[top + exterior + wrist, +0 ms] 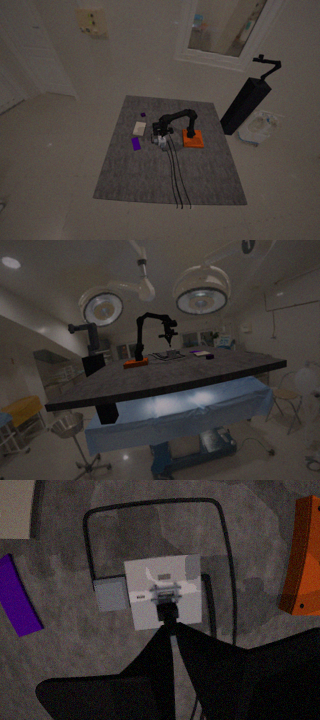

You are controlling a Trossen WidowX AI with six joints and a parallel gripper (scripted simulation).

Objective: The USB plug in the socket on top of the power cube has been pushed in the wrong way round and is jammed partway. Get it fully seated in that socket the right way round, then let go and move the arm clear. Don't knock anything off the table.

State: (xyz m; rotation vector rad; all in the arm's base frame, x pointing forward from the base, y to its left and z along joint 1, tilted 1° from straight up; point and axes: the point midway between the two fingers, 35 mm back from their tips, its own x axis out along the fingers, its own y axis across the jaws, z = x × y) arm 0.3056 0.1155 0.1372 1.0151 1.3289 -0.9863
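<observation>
Right now my gripper tip is 20 mm above the black USB plug. Also, from my gripper tip: cream card: 260 mm ahead, 150 mm to the right, 130 mm below; then small purple cube: 360 mm to the right, 260 mm ahead, 120 mm below; then purple flat card: 260 mm ahead, 130 mm below, 50 mm to the left.
</observation>
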